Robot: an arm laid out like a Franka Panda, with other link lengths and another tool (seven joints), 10 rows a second.
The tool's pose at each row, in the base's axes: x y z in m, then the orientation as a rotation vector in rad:
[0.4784, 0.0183, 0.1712, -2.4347, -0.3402, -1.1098]
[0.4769, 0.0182, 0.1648, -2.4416, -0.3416, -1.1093]
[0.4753, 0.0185, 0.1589, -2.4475, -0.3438, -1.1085]
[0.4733, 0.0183, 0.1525, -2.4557, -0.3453, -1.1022]
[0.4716, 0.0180, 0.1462, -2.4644, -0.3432, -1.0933]
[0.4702, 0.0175, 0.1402, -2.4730, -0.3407, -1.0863]
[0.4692, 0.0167, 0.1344, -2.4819, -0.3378, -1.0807]
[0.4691, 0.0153, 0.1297, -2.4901, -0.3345, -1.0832]
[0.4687, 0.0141, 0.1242, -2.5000, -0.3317, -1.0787]
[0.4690, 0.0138, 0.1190, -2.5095, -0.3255, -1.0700]
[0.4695, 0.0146, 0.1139, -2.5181, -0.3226, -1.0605]
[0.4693, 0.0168, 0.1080, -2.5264, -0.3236, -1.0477]
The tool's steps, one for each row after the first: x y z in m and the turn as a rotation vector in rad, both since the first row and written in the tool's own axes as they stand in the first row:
[-0.0058, 0.0013, 0.0027, -0.0054, -0.0032, -0.0023]
[-0.0114, 0.0022, 0.0052, -0.0096, -0.0063, -0.0049]
[-0.0175, 0.0034, 0.0075, -0.0137, -0.0135, -0.0059]
[-0.0234, 0.0048, 0.0099, -0.0180, -0.0217, -0.0038]
[-0.0289, 0.0064, 0.0123, -0.0230, -0.0287, -0.0019]
[-0.0340, 0.0084, 0.0146, -0.0289, -0.0349, -0.0004]
[-0.0377, 0.0110, 0.0166, -0.0375, -0.0359, -0.0008]
[-0.0422, 0.0134, 0.0189, -0.0447, -0.0418, 0.0002]
[-0.0460, 0.0153, 0.0220, -0.0507, -0.0495, 0.0047]
[-0.0495, 0.0163, 0.0257, -0.0549, -0.0578, 0.0074]
[-0.0540, 0.0160, 0.0300, -0.0570, -0.0686, 0.0085]

